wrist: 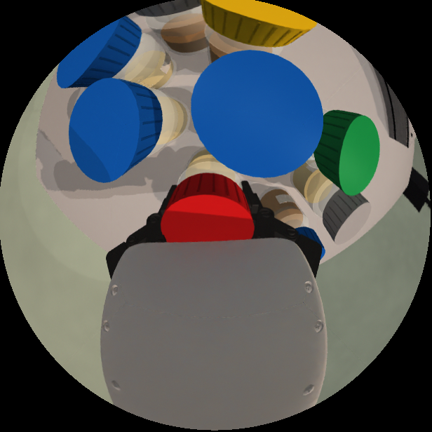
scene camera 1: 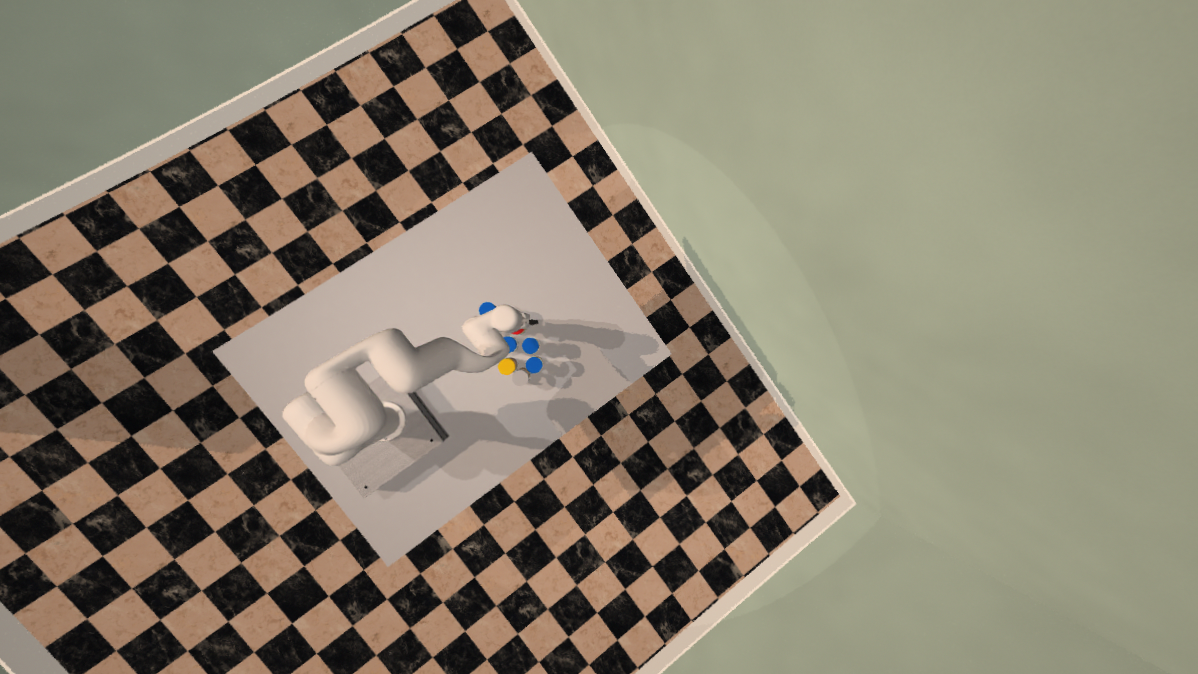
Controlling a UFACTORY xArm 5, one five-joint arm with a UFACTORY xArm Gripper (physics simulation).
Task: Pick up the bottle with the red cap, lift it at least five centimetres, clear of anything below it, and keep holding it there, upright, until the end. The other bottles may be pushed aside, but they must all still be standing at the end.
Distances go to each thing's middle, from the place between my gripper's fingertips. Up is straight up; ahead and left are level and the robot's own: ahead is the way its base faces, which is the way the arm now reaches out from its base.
Scene:
Right now the red-capped bottle [wrist: 208, 204] is 1 cm to the right of my hand, 1 cm behind it and 1 cm above it.

